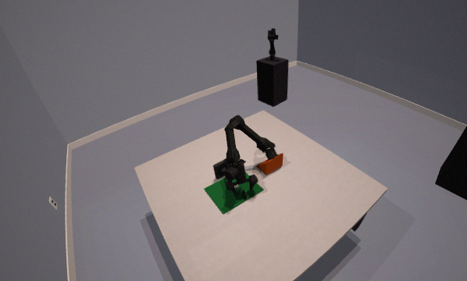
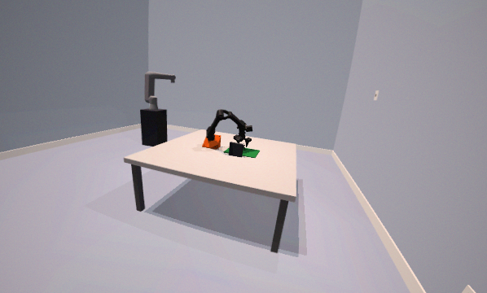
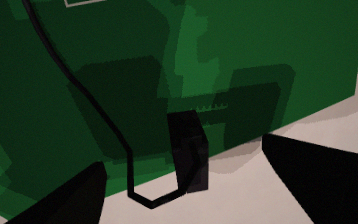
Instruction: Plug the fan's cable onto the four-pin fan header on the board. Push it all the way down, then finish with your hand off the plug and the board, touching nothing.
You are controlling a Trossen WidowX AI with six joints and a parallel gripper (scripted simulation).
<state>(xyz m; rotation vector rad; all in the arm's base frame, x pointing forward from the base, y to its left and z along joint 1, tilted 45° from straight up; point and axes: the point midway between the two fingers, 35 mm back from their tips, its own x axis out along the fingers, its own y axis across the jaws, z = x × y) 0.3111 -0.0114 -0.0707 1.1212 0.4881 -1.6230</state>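
My gripper tip is now 1 cm to the right of the black plug and 1 cm above it. The rest, counted from my gripper tip: green board 9 cm to the right, 4 cm below, 1 cm ahead; black fan 23 cm to the right, 3 cm above, 2 cm behind.
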